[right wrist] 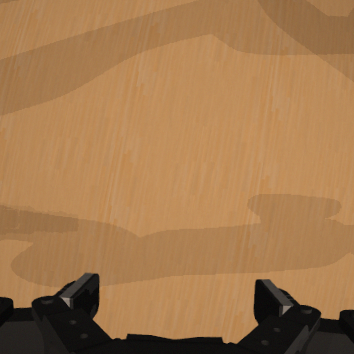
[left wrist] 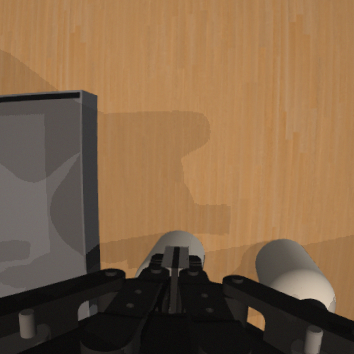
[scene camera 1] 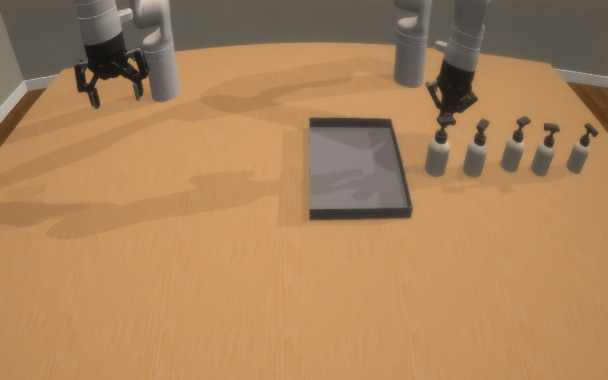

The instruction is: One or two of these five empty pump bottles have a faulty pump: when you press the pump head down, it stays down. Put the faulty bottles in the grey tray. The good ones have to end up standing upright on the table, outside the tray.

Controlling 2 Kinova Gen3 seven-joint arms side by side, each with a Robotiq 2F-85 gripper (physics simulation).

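Seen in the pictures: left gripper, fingertip midpoint: (left wrist: pixel 176 261) (scene camera 1: pixel 442 125); right gripper, fingertip midpoint: (right wrist: pixel 176 294) (scene camera 1: pixel 118 102); left arm's base at its link origin: (scene camera 1: pixel 408 80); right arm's base at its link origin: (scene camera 1: pixel 166 93).
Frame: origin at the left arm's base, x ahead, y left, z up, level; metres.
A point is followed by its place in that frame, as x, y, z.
Five pale grey bottles with black pumps stand upright in a row right of the grey tray (scene camera 1: pixel 360 214) @(0.537, -0.247, 0.014) (left wrist: pixel 90 175) @(0.324, -0.127, 0.014): the leftmost bottle (scene camera 1: pixel 437 159) @(0.430, -0.059, 0.049) (left wrist: pixel 178 238) @(0.382, -0.044, 0.024), the second (scene camera 1: pixel 475 161) @(0.439, 0.037, 0.047) (left wrist: pixel 285 262) @(0.393, 0.041, 0.051), the third (scene camera 1: pixel 513 155) @(0.429, 0.153, 0.052), the fourth (scene camera 1: pixel 543 159) @(0.449, 0.241, 0.053) and the rightmost (scene camera 1: pixel 578 158) @(0.446, 0.375, 0.049). Every pump head appears raised. The tray holds no bottle. My left gripper (scene camera 1: pixel 447 115) @(0.371, -0.033, 0.097) (left wrist: pixel 176 261) @(0.371, -0.033, 0.097) is shut and empty, its tips at the top of the leftmost bottle's pump head; contact is hard to tell. In the left wrist view the fingers hide that pump. My right gripper (scene camera 1: pixel 117 102) @(0.438, -0.696, 0.252) (right wrist: pixel 176 294) @(0.438, -0.696, 0.252) is open and empty above the table, far left.
The wooden table (scene camera 1: pixel 225 300) @(0.707, -0.502, 0.000) (right wrist: pixel 175 125) @(0.288, -0.716, 0.000) carries the tray and the bottles. The two arm bases (scene camera 1: pixel 164 75) @(0.032, -0.710, 0.087) (scene camera 1: pixel 411 60) @(0.044, -0.011, 0.094) stand at its back. The second bottle is close beside the leftmost one, and the tray's right wall is close on its other side. Arm shadows cross the table and tray.
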